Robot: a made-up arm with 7 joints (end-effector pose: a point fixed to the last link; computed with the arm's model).
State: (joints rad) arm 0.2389 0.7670 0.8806 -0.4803 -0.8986 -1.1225 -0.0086
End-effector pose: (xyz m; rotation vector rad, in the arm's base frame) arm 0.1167 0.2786 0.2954 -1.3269 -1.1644 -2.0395
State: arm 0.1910 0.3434 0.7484 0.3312 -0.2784 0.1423 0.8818
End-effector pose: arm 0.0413 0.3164 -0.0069 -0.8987 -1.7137 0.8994
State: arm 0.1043 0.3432 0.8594 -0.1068 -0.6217 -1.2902 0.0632
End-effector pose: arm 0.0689 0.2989 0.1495 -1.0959 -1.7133 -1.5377
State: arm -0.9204 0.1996 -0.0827 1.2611 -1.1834 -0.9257 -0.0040
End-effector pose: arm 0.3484 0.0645 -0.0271 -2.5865 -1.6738 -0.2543
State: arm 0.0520 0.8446 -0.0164 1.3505 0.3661 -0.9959 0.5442
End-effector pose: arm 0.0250 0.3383 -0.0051 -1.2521 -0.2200 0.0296
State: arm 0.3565 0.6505 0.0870 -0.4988 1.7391 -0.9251 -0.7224
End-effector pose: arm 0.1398 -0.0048 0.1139 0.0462 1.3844 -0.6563
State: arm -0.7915 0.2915 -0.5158 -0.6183 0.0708 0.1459 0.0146
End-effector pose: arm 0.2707 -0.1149 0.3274 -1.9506 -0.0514 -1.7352
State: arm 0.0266 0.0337 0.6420 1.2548 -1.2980 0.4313 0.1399
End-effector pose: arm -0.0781 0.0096 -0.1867 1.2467 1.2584 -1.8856
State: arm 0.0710 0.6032 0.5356 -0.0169 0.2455 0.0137 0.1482
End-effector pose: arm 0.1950 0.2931 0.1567 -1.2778 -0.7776 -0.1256
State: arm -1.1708 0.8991 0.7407 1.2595 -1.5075 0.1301 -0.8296
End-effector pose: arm 0.4327 0.3068 0.1741 1.9445 0.8389 1.0966
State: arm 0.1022 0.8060 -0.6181 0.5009 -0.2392 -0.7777 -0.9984
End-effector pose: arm 0.1176 0.1712 -0.0761 -2.0316 1.5294 -0.3048
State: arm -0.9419 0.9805 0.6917 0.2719 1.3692 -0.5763 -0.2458
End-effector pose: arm 0.2787 0.2117 0.4815 -0.2126 -0.4753 -0.5032
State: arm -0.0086 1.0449 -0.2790 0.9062 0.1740 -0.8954 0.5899
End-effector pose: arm 0.1346 0.3183 0.0284 -1.2665 -0.2150 -0.3983
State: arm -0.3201 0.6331 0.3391 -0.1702 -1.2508 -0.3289 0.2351
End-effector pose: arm 0.3216 0.1975 0.1726 2.5399 1.3859 0.8312
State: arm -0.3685 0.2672 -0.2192 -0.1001 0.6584 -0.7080 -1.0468
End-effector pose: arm 0.3022 -0.0430 0.2021 -1.0129 1.0526 -1.3405
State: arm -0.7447 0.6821 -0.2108 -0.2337 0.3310 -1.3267 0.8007
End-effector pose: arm 0.2797 -0.0018 0.2909 1.3087 0.7480 2.6647
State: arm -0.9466 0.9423 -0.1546 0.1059 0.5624 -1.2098 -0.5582
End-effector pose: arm 0.3278 0.0358 0.3660 -0.2179 0.6068 -1.6743
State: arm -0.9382 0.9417 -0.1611 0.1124 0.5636 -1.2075 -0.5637
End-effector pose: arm 0.3297 0.0361 0.3616 -0.2299 0.6241 -1.6628
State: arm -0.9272 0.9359 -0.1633 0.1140 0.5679 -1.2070 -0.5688
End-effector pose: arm 0.3305 0.0357 0.3571 -0.2390 0.6382 -1.6567
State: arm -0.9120 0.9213 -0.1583 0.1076 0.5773 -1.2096 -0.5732
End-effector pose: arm 0.3296 0.0341 0.3523 -0.2437 0.6464 -1.6596
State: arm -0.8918 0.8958 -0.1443 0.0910 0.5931 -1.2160 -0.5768
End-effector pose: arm 0.3265 0.0312 0.3476 -0.2427 0.6465 -1.6733
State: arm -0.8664 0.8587 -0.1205 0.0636 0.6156 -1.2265 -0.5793
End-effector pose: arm 0.3210 0.0273 0.3430 -0.2360 0.6362 -1.6972
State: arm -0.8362 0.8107 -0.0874 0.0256 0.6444 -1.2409 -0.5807
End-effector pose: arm 0.3129 0.0230 0.3390 -0.2240 0.6139 -1.7283
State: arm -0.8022 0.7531 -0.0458 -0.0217 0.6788 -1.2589 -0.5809
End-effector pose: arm 0.3025 0.0190 0.3356 -0.2075 0.5786 -1.7623
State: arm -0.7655 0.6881 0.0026 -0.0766 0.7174 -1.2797 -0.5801
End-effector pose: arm 0.2902 0.0162 0.3329 -0.1879 0.5311 -1.7938
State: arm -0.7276 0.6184 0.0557 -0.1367 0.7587 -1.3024 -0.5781
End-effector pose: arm 0.2765 0.0149 0.3307 -0.1668 0.4736 -1.8177
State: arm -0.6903 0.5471 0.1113 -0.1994 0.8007 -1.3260 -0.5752
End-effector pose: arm 0.2623 0.0152 0.3290 -0.1454 0.4102 -1.8307
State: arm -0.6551 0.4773 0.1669 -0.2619 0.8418 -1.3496 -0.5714
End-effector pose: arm 0.2482 0.0168 0.3274 -0.1248 0.3458 -1.8315
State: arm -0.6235 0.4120 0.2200 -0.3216 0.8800 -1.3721 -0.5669
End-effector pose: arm 0.2348 0.0191 0.3259 -0.1059 0.2849 -1.8218
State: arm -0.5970 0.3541 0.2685 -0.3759 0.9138 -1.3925 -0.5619
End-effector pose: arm 0.2227 0.0217 0.3246 -0.0887 0.2309 -1.8047
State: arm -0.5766 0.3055 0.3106 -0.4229 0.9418 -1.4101 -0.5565
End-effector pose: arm 0.2123 0.0241 0.3237 -0.0732 0.1850 -1.7848
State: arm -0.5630 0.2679 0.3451 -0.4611 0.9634 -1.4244 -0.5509
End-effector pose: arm 0.2040 0.0260 0.3233 -0.0586 0.1478 -1.7660
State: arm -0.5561 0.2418 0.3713 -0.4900 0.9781 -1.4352 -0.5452
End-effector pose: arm 0.1977 0.0275 0.3234 -0.0447 0.1184 -1.7518
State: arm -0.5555 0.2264 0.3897 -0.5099 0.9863 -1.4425 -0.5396
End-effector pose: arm 0.1934 0.0286 0.3243 -0.0312 0.0950 -1.7436
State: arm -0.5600 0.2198 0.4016 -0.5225 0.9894 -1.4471 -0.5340
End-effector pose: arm 0.1907 0.0293 0.3257 -0.0176 0.0762 -1.7413
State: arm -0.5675 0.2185 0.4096 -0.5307 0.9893 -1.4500 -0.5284
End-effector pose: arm 0.1888 0.0298 0.3274 -0.0038 0.0599 -1.7427
